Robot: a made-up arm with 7 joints.
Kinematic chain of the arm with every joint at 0, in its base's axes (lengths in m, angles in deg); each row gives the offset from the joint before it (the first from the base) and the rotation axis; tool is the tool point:
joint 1: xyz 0 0 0 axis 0 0.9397 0.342
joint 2: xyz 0 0 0 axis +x
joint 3: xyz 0 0 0 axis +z
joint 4: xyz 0.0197 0 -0.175 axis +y
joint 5: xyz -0.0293 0 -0.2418 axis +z
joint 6: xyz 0 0 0 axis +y
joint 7: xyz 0 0 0 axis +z
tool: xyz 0 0 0
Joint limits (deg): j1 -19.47..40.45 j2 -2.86..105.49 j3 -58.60..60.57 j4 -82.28..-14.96 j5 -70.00..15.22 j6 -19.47..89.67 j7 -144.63..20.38
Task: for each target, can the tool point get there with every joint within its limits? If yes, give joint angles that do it. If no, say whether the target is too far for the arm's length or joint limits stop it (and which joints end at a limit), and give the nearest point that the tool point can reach.
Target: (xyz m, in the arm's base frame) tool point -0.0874 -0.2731 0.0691
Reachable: no: joint limits stop it (at a limit: joint 1, joint 2, joint 3, joint 4) | nearest point 0.1699 -0.2473 -0.1765 | short by 0.357 m
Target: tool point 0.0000 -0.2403 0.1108
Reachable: no: joint limits stop it (at a limit: joint 1, joint 2, joint 3, joint 4) | nearest point 0.1699 -0.2473 -0.1765 | short by 0.334 m
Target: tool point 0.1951 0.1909 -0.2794
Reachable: yes | joints -1.34 19.74 24.49 -56.78 -34.86 30.20 -34.10
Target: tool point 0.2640 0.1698 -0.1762
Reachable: yes | joints -5.80 28.78 14.06 -76.12 7.05 73.25 -76.90
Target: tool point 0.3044 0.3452 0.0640
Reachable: no: too far | nearest point 0.2408 0.3029 0.0477 | short by 0.078 m
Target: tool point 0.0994 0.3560 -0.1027
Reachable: yes | joints 18.48 54.74 41.77 -61.87 -35.80 -2.36 -116.72
